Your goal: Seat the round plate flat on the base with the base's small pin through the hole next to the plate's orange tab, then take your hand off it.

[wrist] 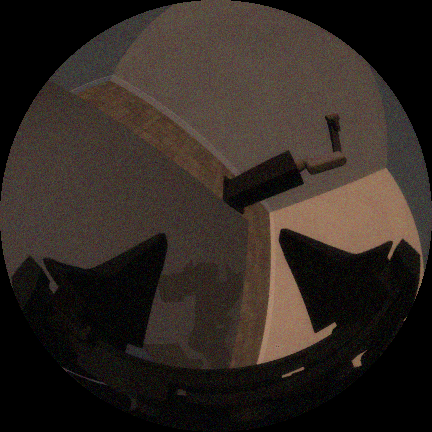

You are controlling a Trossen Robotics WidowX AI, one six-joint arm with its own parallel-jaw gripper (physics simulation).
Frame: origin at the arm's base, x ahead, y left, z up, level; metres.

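Seen in the pictures: gripper, fingertip midpoint: [224, 237].
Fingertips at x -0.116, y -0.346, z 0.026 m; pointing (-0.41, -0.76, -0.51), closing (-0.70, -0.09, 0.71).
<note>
A point is followed by its place in that frame.
My gripper [224, 237] @(x -0.116, y -0.346, z 0.026 m) is open in the wrist view, with its two dark fingers wide apart and nothing visible between them. It is above a dark grey table top [100, 175] @(x 0.025, y -0.481, z -0.209 m), on which a shadow falls between and below the fingers. The round plate, its orange tab, the base and its small pin do not show in this view. Where the gripper is relative to them cannot be told.
A dark box-shaped object [262, 180] with a jointed rod extends from near the table's corner toward the upper right. A brown strip [257, 265] runs along the table's edges. Beyond it are a grey wall [240, 75] and a light beige wall [345, 220].
</note>
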